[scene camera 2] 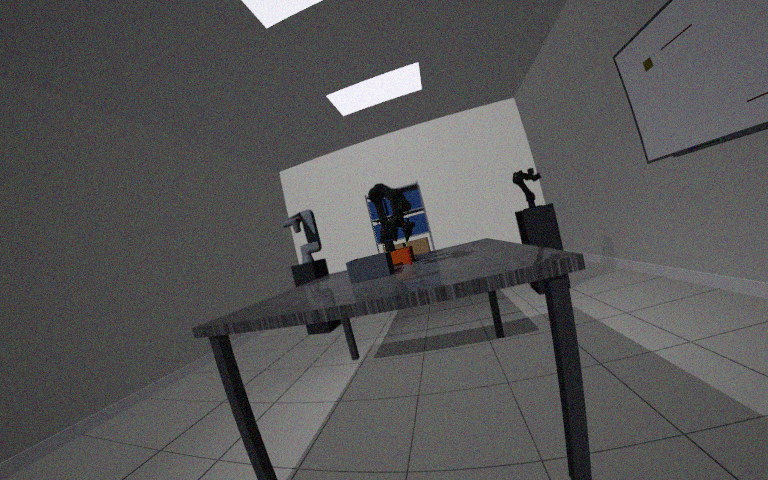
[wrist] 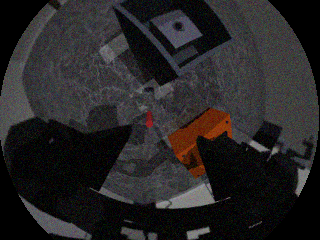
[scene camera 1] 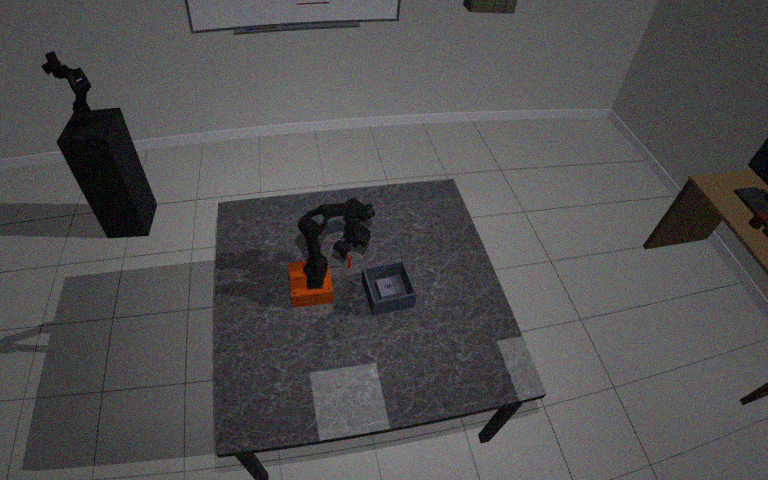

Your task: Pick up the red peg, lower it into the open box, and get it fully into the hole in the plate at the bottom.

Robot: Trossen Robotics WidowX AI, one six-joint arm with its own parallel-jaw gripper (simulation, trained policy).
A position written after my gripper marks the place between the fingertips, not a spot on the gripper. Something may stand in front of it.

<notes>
I see my gripper [wrist: 165,134] and a light plate [wrist: 175,32].
Scene camera 2 misses the light plate, which is hidden by a grey box.
</notes>
